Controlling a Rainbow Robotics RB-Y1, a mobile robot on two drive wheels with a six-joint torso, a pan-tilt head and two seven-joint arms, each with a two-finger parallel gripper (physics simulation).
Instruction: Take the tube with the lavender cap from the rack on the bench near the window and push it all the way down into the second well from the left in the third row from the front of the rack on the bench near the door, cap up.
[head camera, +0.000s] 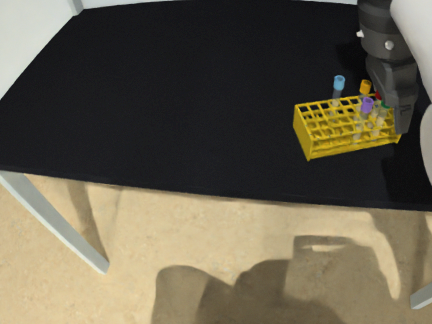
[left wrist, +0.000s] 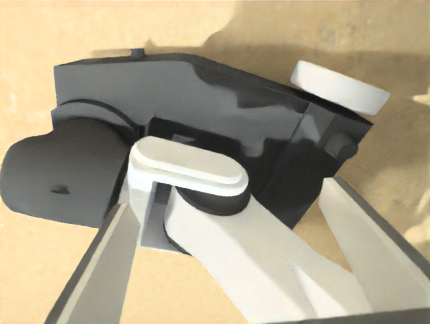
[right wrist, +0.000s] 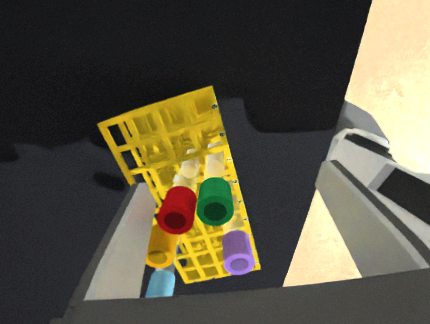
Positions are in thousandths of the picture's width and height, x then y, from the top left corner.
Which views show the left gripper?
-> The left wrist view only.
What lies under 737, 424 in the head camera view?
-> A yellow tube rack.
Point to the right gripper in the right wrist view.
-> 543, 566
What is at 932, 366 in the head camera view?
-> The right gripper.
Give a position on a yellow tube rack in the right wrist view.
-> At 380, 409
